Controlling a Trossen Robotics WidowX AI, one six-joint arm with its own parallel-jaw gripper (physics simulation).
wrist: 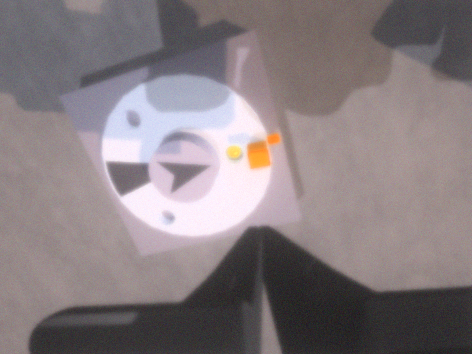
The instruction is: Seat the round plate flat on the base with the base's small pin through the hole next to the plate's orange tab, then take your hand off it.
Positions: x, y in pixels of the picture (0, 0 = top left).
Labels:
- gripper: 258, 236
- white round plate: 181, 103
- square base: 237, 62
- round boss: 184, 168

